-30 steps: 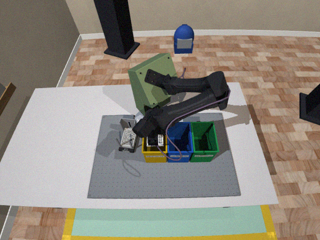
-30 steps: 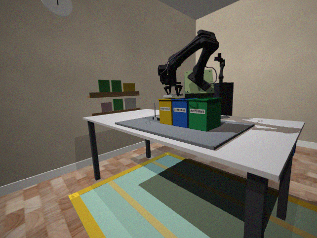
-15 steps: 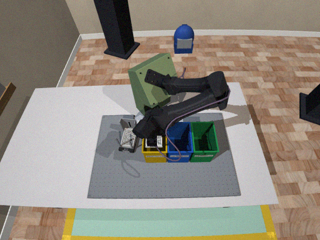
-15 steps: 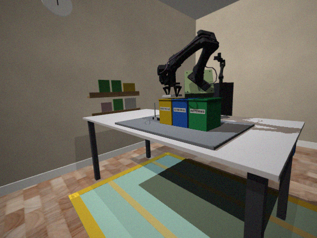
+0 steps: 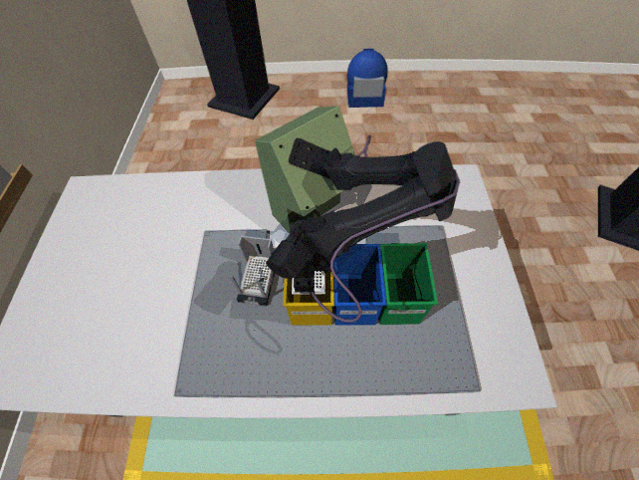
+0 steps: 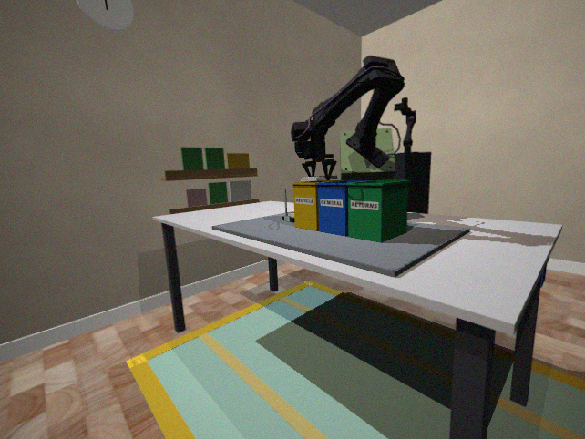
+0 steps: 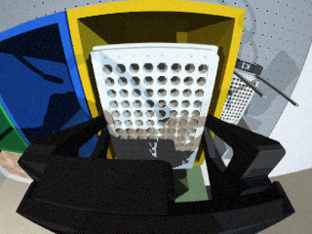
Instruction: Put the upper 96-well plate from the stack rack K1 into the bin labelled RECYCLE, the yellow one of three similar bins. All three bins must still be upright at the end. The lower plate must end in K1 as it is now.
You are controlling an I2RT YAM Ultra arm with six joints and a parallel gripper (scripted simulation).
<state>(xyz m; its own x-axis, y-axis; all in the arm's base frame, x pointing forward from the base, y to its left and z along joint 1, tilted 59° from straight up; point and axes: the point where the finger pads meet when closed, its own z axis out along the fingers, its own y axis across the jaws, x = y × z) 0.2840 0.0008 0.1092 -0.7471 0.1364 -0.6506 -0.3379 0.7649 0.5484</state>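
My hand is 10 cm above the yellow recycle bin. Round my hand: white 96-well plate right at my hand; blue bin 5 cm behind, 12 cm to the left, 10 cm below; green returns bin 11 cm behind, 24 cm to the left, 10 cm below.
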